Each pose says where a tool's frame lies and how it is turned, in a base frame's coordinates. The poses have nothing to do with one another.
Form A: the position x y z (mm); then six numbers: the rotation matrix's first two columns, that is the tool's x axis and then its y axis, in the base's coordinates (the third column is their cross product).
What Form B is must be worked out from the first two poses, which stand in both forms.
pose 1, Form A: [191.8 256.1 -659.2 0.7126 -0.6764 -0.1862 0.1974 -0.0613 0.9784]
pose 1, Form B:
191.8 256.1 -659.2
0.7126 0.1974 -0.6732
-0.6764 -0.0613 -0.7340
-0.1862 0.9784 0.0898

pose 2, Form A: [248.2 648.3 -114.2 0.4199 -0.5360 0.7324 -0.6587 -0.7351 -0.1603]
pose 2, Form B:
248.2 648.3 -114.2
0.4199 -0.6587 0.6243
-0.5360 -0.7351 -0.4151
0.7324 -0.1603 -0.6617

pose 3, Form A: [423.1 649.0 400.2 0.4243 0.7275 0.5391 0.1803 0.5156 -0.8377]
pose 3, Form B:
423.1 649.0 400.2
0.4243 0.1803 -0.8874
0.7275 0.5156 0.4526
0.5391 -0.8377 0.0876

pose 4, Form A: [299.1 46.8 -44.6 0.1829 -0.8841 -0.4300 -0.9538 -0.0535 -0.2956]
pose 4, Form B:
299.1 46.8 -44.6
0.1829 -0.9538 0.2383
-0.8841 -0.0535 0.4642
-0.4300 -0.2956 -0.8530

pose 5, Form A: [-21.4 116.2 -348.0 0.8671 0.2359 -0.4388 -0.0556 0.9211 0.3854]
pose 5, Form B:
-21.4 116.2 -348.0
0.8671 -0.0556 0.4951
0.2359 0.9211 -0.3098
-0.4388 0.3854 0.8118

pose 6, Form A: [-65.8 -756.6 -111.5 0.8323 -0.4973 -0.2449 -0.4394 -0.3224 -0.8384]
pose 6, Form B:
-65.8 -756.6 -111.5
0.8323 -0.4394 0.3380
-0.4973 -0.3224 0.8054
-0.2449 -0.8384 -0.4868

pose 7, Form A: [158.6 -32.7 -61.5 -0.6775 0.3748 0.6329 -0.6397 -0.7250 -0.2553]
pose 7, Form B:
158.6 -32.7 -61.5
-0.6775 -0.6397 0.3632
0.3748 -0.7250 -0.5778
0.6329 -0.2553 0.7309

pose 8, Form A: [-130.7 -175.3 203.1 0.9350 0.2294 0.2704 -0.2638 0.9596 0.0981]
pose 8, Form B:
-130.7 -175.3 203.1
0.9350 -0.2638 -0.2370
0.2294 0.9596 -0.1631
0.2704 0.0981 0.9577

